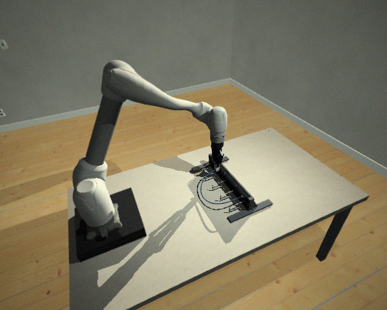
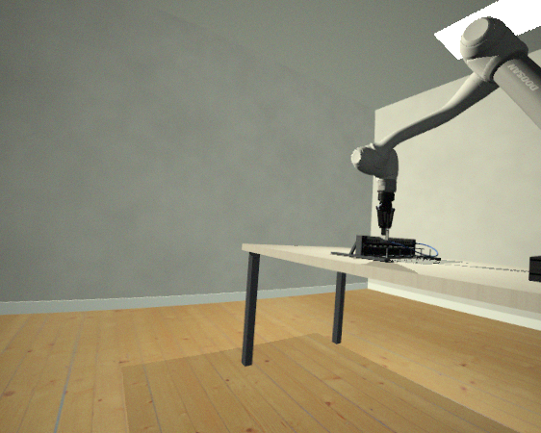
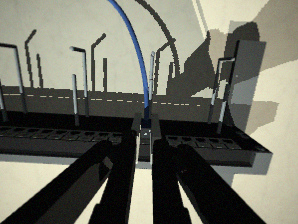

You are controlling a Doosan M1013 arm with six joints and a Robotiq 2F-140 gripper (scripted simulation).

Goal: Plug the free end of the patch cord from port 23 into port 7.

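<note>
My hand is 3 cm above the cord plug and 1 cm short of it.
</note>
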